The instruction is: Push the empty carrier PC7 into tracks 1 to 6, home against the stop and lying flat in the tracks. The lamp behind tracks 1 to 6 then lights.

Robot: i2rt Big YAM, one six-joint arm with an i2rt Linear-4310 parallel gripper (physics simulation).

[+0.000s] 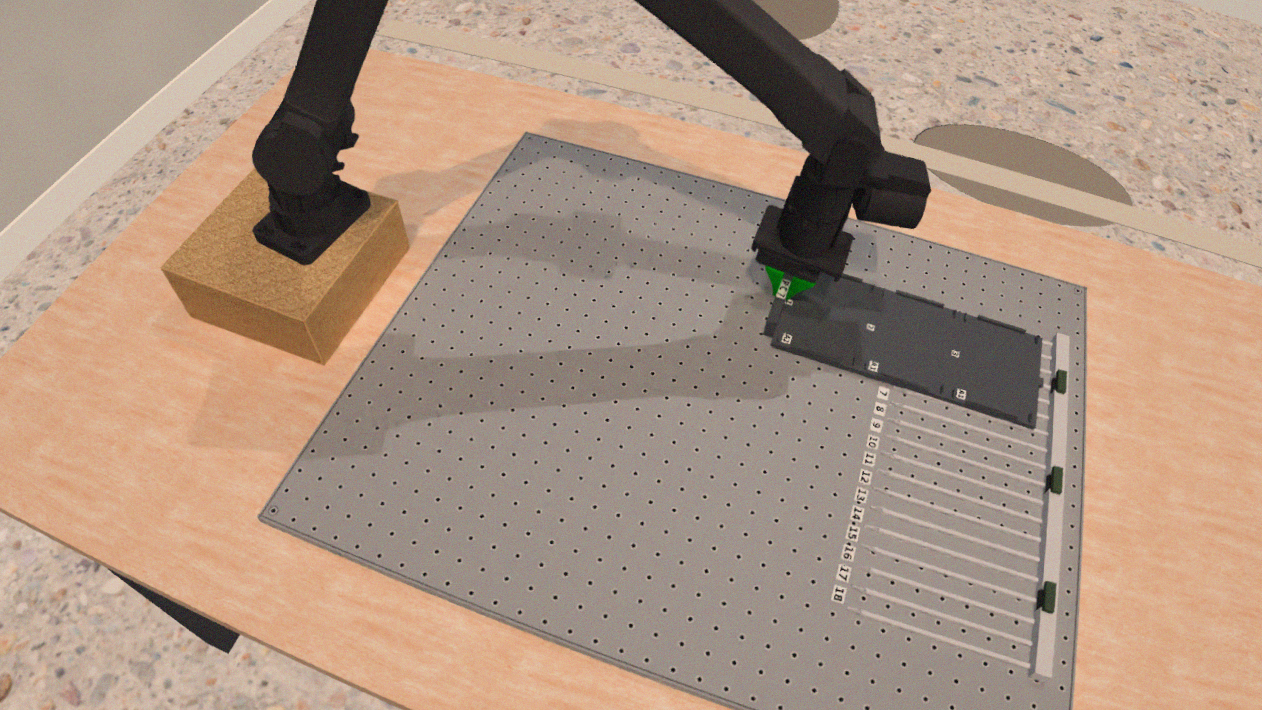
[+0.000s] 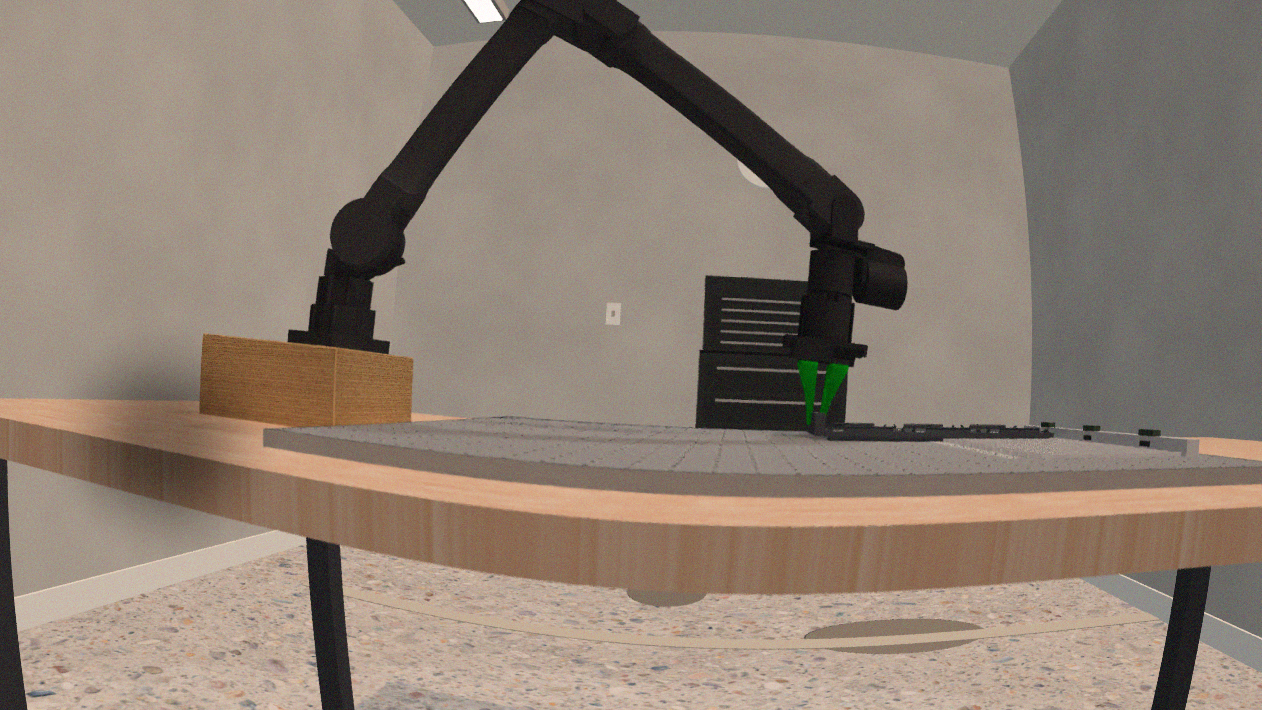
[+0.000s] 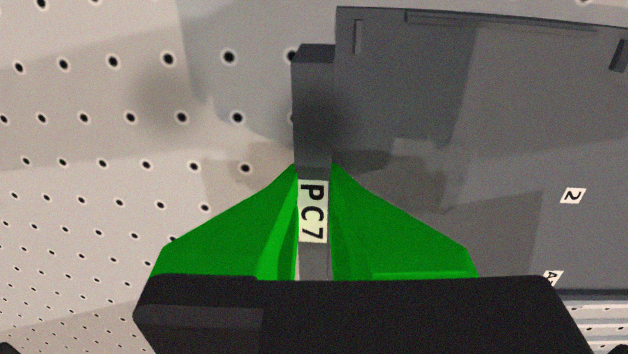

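Pixels of known places: gripper, fingertip midpoint: (image 1: pixel 781 293) (image 2: pixel 814 425) (image 3: pixel 314 176); arm's base, link origin: (image 1: pixel 314 221) (image 2: pixel 338 349).
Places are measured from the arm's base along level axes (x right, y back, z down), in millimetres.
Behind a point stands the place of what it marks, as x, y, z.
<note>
The dark grey carrier PC7 (image 1: pixel 913 335) @[-232, -679, 62] (image 2: pixel 935 432) @[-155, -669, 62] (image 3: pixel 400 90) @[-250, -544, 62] lies low over the area of tracks 1 to 6 and hides their numbers. It has no load. A narrow gap with short track ends shows between its far end and the light stop bar (image 1: pixel 1052 538) @[-44, -882, 56]. Whether it lies fully flat in the tracks I cannot tell. The lamp (image 1: pixel 1060 381) @[-243, -854, 51] behind it is dark. My gripper (image 1: pixel 783 298) @[-212, -518, 58] (image 2: pixel 816 418) @[-212, -518, 58] (image 3: pixel 314 176) @[-212, -518, 58] points down and is shut on the carrier's upright end handle (image 3: pixel 312 115) @[-245, -515, 43], one green finger against each side, at the PC7 label.
The tracks (image 1: pixel 957 529) @[-18, -791, 72] numbered 7 to 18 lie beside the carrier on the perforated plate (image 1: pixel 573 494) @[129, -427, 72] (image 2: pixel 529 450) @[201, -333, 72]. Two more dark lamps (image 1: pixel 1056 479) @[-110, -871, 51] (image 1: pixel 1048 596) @[23, -888, 50] sit on the stop bar. The arm's base stands on a wooden block (image 1: pixel 255 291) @[117, -15, 0] (image 2: pixel 264 379) @[133, 5, 40] at the left.
</note>
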